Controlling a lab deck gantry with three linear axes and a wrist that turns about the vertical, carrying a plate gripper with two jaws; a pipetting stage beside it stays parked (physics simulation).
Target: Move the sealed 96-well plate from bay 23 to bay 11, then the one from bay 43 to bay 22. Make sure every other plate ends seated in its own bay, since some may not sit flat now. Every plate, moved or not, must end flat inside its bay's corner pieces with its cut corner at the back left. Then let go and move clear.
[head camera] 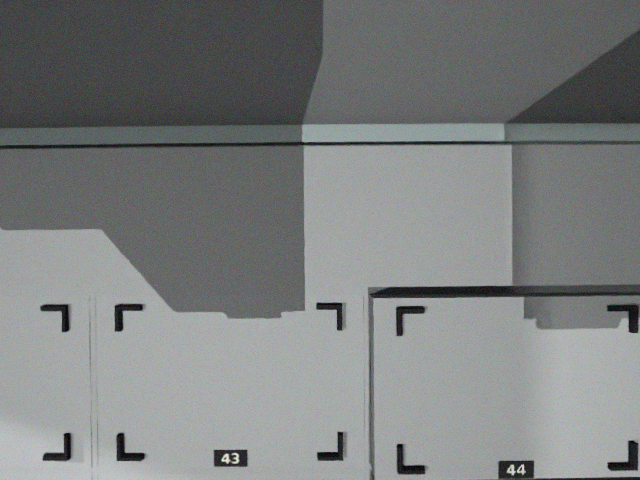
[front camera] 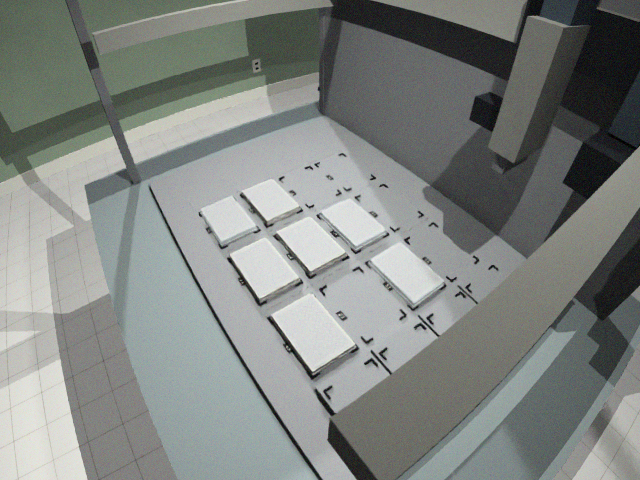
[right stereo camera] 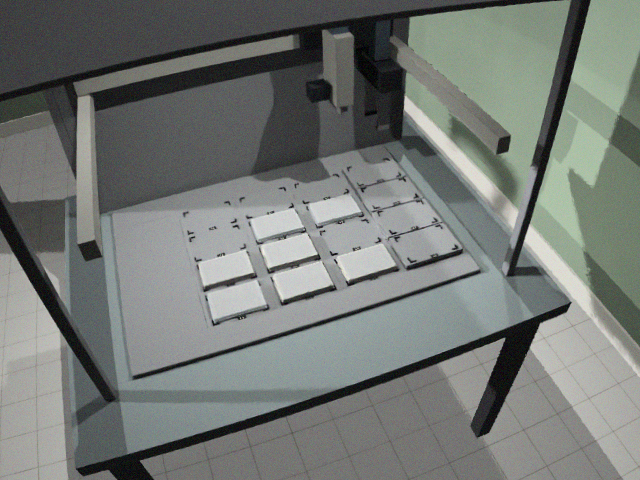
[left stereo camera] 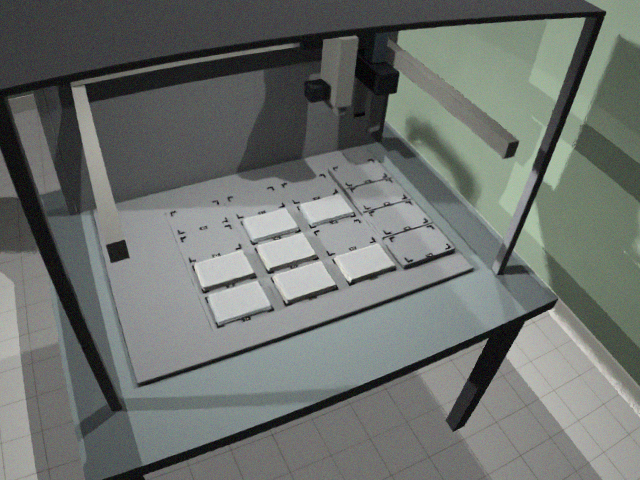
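Seen in the pictures: gripper, fingertip midpoint: (right stereo camera: 376, 121) (left stereo camera: 365, 122); robot's base, origin of the base link: (front camera: 200, 213) (right stereo camera: 214, 324) (left stereo camera: 218, 326).
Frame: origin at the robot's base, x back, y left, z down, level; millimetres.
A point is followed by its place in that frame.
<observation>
White sealed plates lie in bay 11 (front camera: 228, 220) {x -77, y 41, z -14 mm} (left stereo camera: 238, 302) {x -61, y 37, z -14 mm} (right stereo camera: 236, 301) {x -63, y 35, z -14 mm} and bay 22 (front camera: 310, 245) {x -237, y 145, z -14 mm} (left stereo camera: 285, 251) {x -223, y 146, z -14 mm} (right stereo camera: 288, 251) {x -225, y 145, z -15 mm}. Others are in bays 12 (front camera: 264, 268) {x -236, y 42, z -14 mm} (left stereo camera: 303, 281) {x -223, y 39, z -14 mm}, 13 (front camera: 312, 333) {x -399, y 40, z -15 mm} (left stereo camera: 364, 262) {x -388, y 39, z -14 mm}, 21 (front camera: 270, 200) {x -73, y 147, z -14 mm} (left stereo camera: 224, 268) {x -65, y 148, z -14 mm}, 32 (front camera: 352, 222) {x -233, y 252, z -14 mm} (left stereo camera: 270, 224) {x -226, y 251, z -14 mm} and 33 (front camera: 406, 273) {x -397, y 251, z -14 mm} (left stereo camera: 326, 209) {x -389, y 251, z -14 mm}. They look flat within their corner pieces; slight tilts and cut corners are too small to tell. Bay 23 (front camera: 369, 304) {x -402, y 158, z 0 mm} (left stereo camera: 344, 237) {x -391, y 148, z 0 mm} and bay 43 (head camera: 230, 382) {x -392, y 364, z 0 mm} are empty. My gripper (left stereo camera: 366, 121) {x -577, y 403, z -160 mm} (right stereo camera: 376, 119) {x -577, y 403, z -160 mm} is raised at the back right, jaws apart and empty, away from every plate.
The parked pipetting stage (front camera: 532, 93) (left stereo camera: 339, 72) (right stereo camera: 338, 69) hangs just left of the gripper. Raised bay 44 (head camera: 465, 387) {x -527, y 365, z -14 mm} holds no plate. A rail (front camera: 465, 330) {x -611, y -21, z -400 mm} (left stereo camera: 454, 103) {x -606, y 99, z -388 mm} runs along the right side. Frame posts (left stereo camera: 553, 139) {x -708, y -115, z -409 mm} (right stereo camera: 550, 134) {x -711, y -116, z -404 mm} stand at the table corners.
</observation>
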